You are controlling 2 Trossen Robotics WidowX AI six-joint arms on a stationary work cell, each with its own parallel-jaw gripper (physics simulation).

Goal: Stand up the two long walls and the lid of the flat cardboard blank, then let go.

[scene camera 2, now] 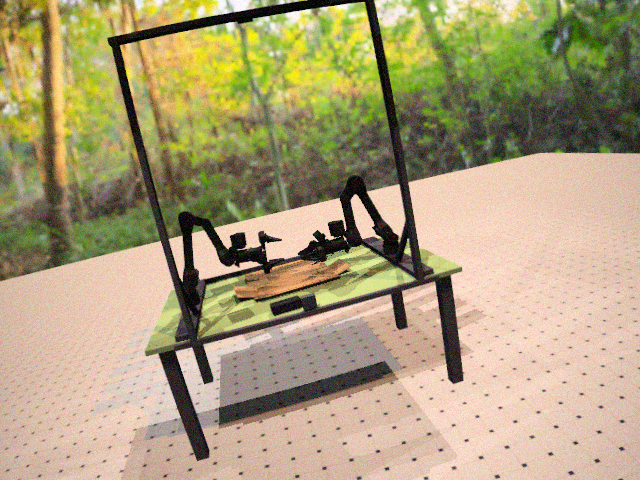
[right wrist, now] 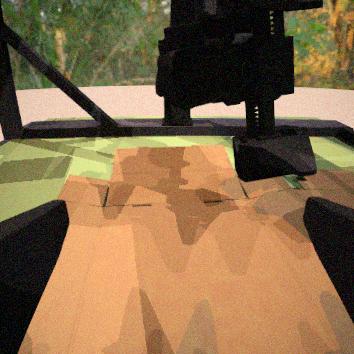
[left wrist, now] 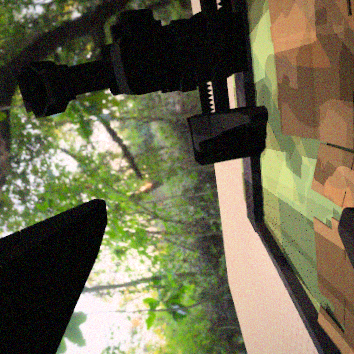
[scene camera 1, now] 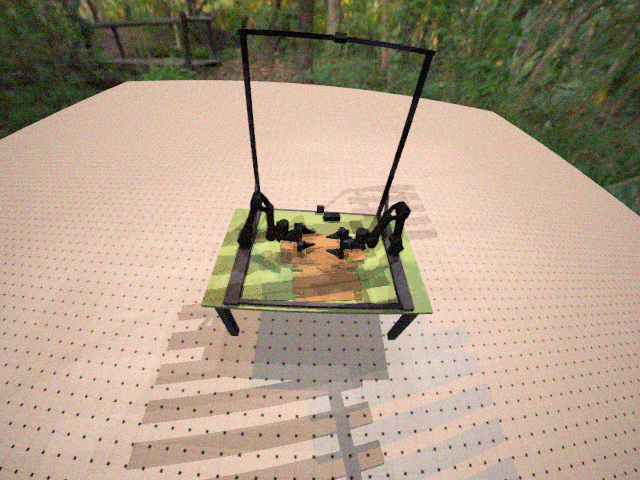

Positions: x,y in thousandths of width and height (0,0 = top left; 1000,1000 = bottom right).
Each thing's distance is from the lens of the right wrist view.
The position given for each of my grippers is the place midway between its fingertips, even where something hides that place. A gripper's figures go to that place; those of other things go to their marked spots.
my left gripper (right wrist: 883,278): 0.16 m
my right gripper (right wrist: 530,595): 0.10 m
